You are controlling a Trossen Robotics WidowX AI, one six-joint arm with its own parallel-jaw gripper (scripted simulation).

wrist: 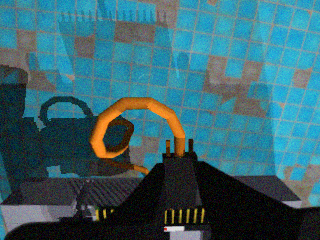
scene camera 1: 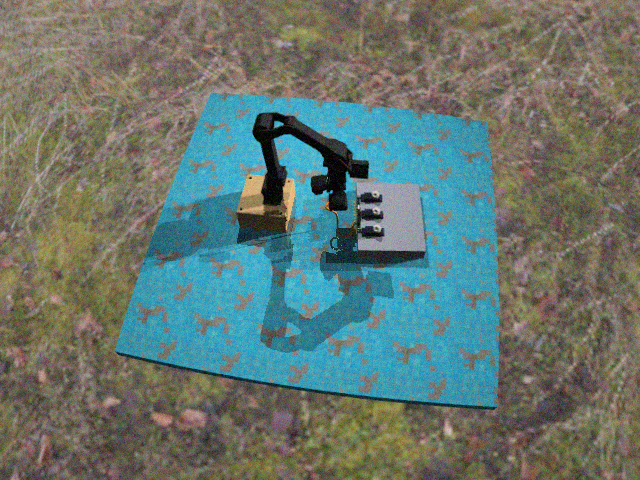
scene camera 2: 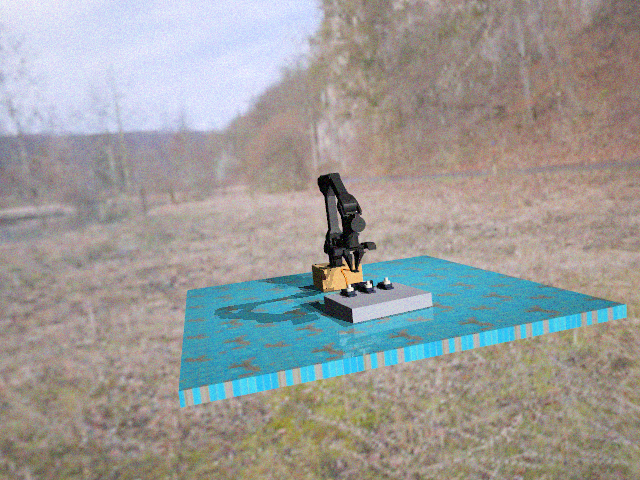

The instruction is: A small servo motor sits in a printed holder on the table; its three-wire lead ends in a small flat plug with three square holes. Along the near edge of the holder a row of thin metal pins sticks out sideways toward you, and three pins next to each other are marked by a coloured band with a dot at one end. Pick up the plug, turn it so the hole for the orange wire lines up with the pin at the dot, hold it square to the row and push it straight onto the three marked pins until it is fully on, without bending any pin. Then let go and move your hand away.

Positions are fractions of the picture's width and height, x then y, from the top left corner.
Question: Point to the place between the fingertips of my gripper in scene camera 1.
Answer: At 0.53, 0.42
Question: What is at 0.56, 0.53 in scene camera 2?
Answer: My gripper.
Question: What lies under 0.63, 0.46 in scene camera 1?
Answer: A grey holder.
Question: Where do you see a grey holder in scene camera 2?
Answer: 0.57, 0.64
